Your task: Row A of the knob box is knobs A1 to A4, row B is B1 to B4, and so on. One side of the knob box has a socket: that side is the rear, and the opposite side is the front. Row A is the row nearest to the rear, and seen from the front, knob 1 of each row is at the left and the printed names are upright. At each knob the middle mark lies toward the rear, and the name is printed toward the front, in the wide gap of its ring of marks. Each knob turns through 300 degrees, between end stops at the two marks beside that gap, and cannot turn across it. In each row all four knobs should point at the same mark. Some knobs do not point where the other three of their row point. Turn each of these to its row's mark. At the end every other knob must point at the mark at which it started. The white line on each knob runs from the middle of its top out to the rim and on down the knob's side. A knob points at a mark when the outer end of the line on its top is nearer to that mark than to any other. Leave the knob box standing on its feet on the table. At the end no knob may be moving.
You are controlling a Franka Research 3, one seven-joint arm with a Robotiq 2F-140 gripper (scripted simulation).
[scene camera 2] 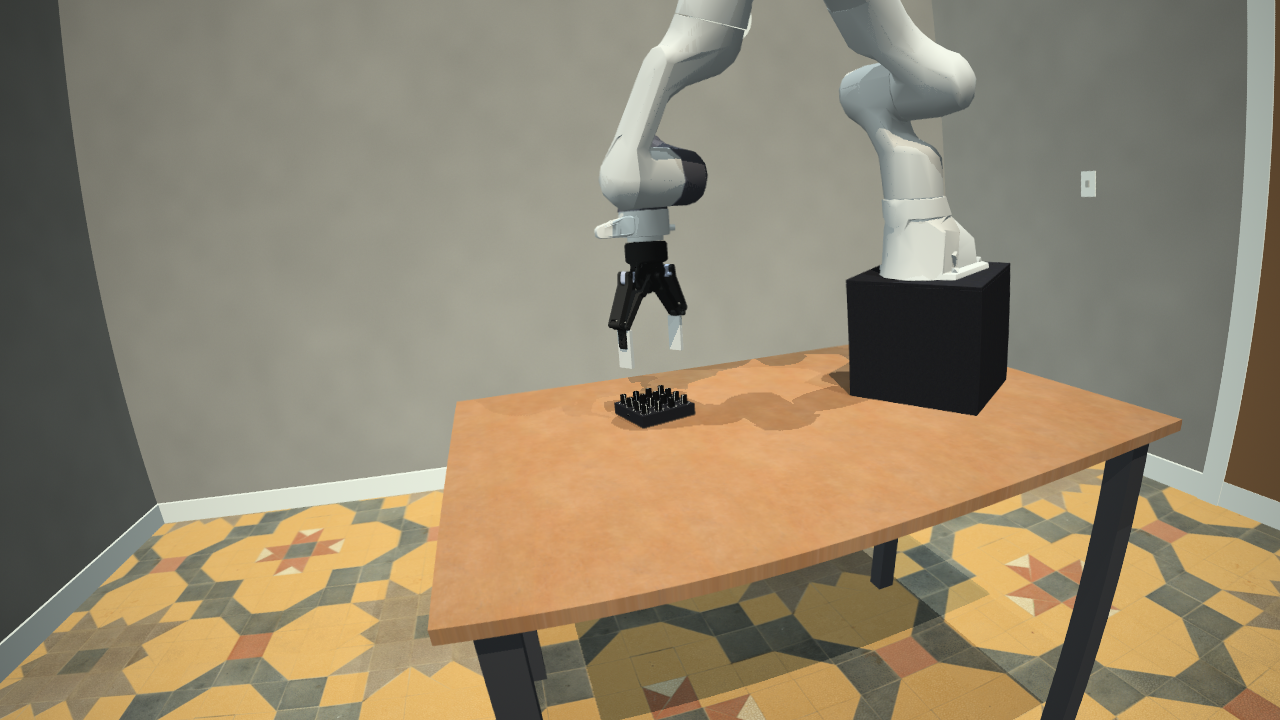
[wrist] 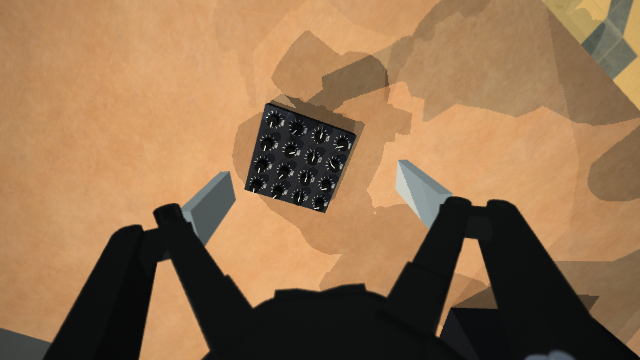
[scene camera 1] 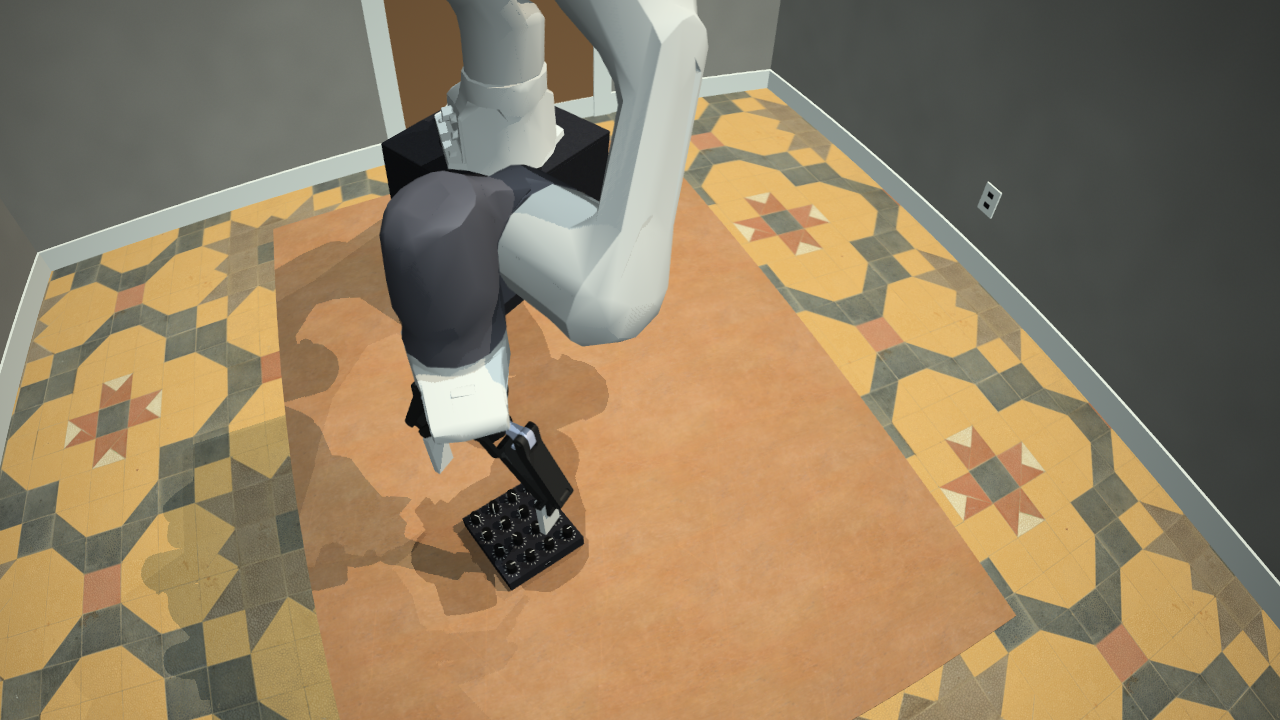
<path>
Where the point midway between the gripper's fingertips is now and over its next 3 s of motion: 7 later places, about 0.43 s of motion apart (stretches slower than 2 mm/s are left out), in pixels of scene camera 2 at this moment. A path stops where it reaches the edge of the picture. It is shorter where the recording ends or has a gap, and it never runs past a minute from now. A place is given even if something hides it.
My gripper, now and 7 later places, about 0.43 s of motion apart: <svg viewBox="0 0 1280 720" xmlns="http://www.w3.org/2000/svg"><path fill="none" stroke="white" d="M653 357L646 356L640 357L640 367L641 368L641 370L643 378L643 386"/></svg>
</path>
